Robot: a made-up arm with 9 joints. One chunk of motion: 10 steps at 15 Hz.
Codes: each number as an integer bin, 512 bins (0 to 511) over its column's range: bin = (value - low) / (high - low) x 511, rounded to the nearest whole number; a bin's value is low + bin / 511 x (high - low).
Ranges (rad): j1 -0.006..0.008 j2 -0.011..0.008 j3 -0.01..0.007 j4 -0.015..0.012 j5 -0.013..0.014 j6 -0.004..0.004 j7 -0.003..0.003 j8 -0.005..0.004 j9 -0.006..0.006
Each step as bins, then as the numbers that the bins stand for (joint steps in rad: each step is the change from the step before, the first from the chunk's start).
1 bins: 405 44 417 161 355 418 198 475 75
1 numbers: 0.00510 -0.00936 0.00387 -0.00649 0.00576 0.00254 -0.00068 0.00337 -0.00424
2 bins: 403 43 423 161 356 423 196 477 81
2 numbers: 0.00504 -0.00940 0.00407 -0.00649 0.00581 0.00262 -0.00070 0.00340 -0.00410
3 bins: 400 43 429 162 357 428 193 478 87
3 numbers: 0.00496 -0.00940 0.00427 -0.00644 0.00586 0.00270 -0.00073 0.00342 -0.00396
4 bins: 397 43 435 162 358 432 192 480 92
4 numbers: 0.00488 -0.00940 0.00447 -0.00644 0.00592 0.00276 -0.00075 0.00345 -0.00384
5 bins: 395 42 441 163 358 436 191 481 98
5 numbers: 0.00482 -0.00944 0.00467 -0.00639 0.00592 0.00283 -0.00076 0.00347 -0.00370
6 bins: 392 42 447 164 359 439 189 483 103
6 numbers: 0.00474 -0.00944 0.00487 -0.00633 0.00597 0.00287 -0.00078 0.00351 -0.00358
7 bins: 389 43 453 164 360 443 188 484 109
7 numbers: 0.00466 -0.00940 0.00507 -0.00633 0.00602 0.00294 -0.00079 0.00352 -0.00344
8 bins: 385 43 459 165 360 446 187 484 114
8 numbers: 0.00455 -0.00940 0.00527 -0.00628 0.00602 0.00298 -0.00080 0.00352 -0.00332
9 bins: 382 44 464 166 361 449 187 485 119
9 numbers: 0.00447 -0.00936 0.00544 -0.00623 0.00607 0.00303 -0.00080 0.00354 -0.00321
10 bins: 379 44 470 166 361 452 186 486 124
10 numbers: 0.00438 -0.00936 0.00564 -0.00623 0.00607 0.00308 -0.00082 0.00356 -0.00309
